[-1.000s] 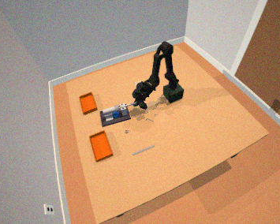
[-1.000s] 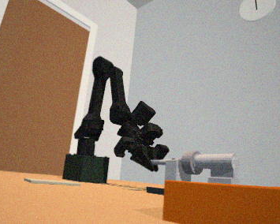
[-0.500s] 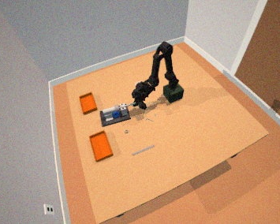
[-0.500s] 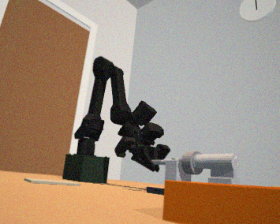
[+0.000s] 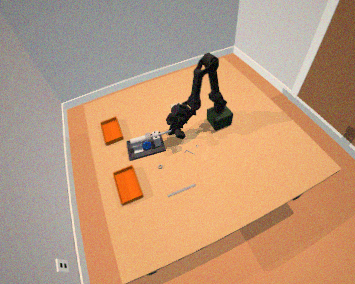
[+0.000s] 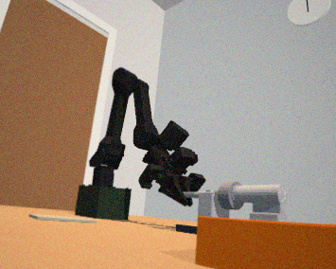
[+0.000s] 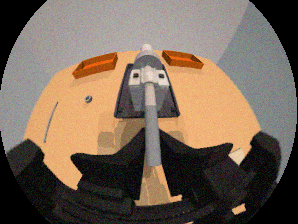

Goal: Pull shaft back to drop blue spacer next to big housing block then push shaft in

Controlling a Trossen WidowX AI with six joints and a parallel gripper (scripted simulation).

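My gripper tip is now 50 mm short of the grey shaft, 20 mm to the left of it and 20 mm below it. The rest, counted from my gripper tip: blue spacer (140 mm ahead, 40 mm to the right, 50 mm below); then grey spacer (120 mm ahead, 40 mm to the right, 20 mm above); then fixture (150 mm ahead, 50 mm to the right, 10 mm below).
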